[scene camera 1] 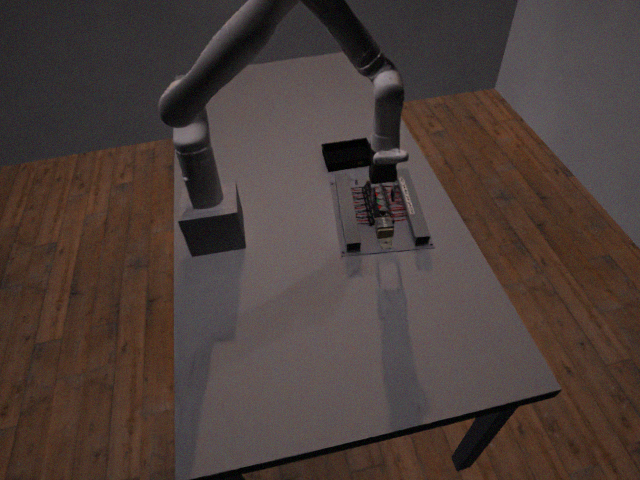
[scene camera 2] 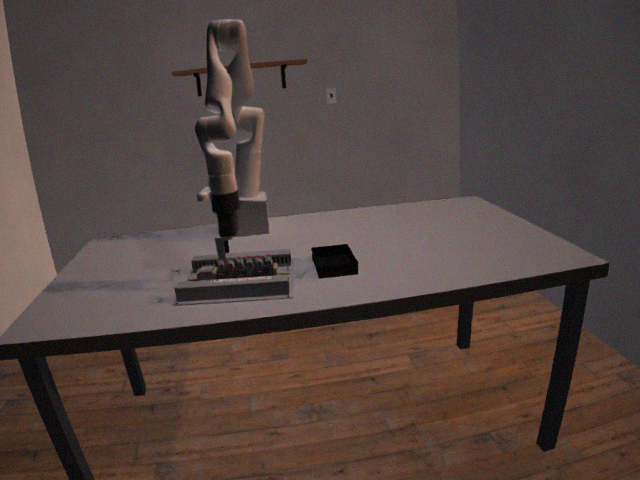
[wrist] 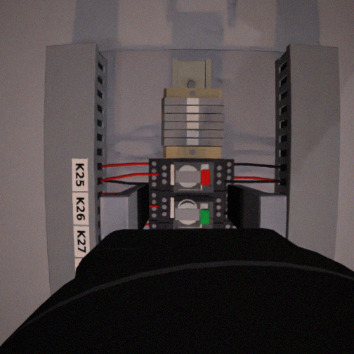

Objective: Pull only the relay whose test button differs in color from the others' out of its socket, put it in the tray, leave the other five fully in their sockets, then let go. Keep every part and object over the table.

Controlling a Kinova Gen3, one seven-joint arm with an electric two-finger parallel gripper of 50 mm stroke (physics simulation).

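Places are measured from the arm's base along level axes (x ahead, y left, z up), in metres.
Pixels of known places: gripper, fingertip midpoint: (scene camera 1: 383,200) (scene camera 2: 224,255); arm's base, link origin: (scene camera 1: 207,199) (scene camera 2: 246,195).
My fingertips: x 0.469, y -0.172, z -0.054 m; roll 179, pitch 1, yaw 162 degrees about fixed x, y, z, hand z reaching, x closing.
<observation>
For each thing: its top centre in the pictures, then the offset to it from my fingertips.
- black tray, top centre: (scene camera 2: 333,254) (scene camera 1: 347,150) 0.040 m ahead, 0.310 m left, 0.046 m down
- grey terminal block, top centre: (scene camera 1: 384,223) 0.023 m back, 0.055 m right, 0.034 m down
The relay with a green test button (wrist: 204,216) sits second in the row, beside the K26 label, in its socket. The relay with a red button (wrist: 187,176) sits in the first socket by K25. In the scene camera 2 view, several relays (scene camera 2: 249,265) stand in a row, several with red buttons. My gripper (scene camera 1: 381,192) (scene camera 2: 222,254) (wrist: 187,201) is open and empty, pointing down, with its fingers on both sides of the green-button relay. The gripper body hides most of the other relays in the wrist view. The black tray (scene camera 1: 325,159) (scene camera 2: 337,272) stands beside the panel.
Grey wire ducts (scene camera 1: 347,217) (scene camera 2: 232,292) (wrist: 70,115) run along both sides of the relay row. Red and black wires (wrist: 125,164) link them to the sockets. A grey terminal block (scene camera 1: 384,223) (wrist: 175,120) stands at the row's end, beyond the red-button relay.
</observation>
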